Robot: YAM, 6 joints.
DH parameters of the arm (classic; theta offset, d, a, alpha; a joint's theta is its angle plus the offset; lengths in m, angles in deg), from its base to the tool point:
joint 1: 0 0.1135 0.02 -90
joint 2: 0 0 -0.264 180
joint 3: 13.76 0 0.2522 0
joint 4: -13.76 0 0.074 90
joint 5: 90 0 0 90
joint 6: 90 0.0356 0 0
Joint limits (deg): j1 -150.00..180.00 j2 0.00..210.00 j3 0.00..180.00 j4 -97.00..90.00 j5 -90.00..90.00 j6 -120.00..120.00
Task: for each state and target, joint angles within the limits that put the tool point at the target. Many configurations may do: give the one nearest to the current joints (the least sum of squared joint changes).
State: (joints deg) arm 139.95 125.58 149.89 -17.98 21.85 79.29
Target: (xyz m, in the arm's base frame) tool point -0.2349 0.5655 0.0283
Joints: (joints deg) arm 113.69 171.75 144.70 -10.22 19.96 79.29
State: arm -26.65 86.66 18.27 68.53 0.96 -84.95
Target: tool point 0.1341 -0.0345 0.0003
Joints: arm -14.90 118.93 2.09 52.70 -1.84 -84.95
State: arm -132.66 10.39 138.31 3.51 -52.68 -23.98
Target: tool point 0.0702 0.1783 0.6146
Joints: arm -103.39 35.89 116.14 -3.19 -49.31 -23.98
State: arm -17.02 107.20 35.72 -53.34 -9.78 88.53
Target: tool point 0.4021 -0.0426 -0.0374
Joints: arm -6.88 145.36 82.06 -24.88 -9.54 88.53
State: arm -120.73 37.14 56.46 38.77 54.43 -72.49
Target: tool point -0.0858 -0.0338 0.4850
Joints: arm -139.33 39.53 56.13 38.45 58.25 -72.49
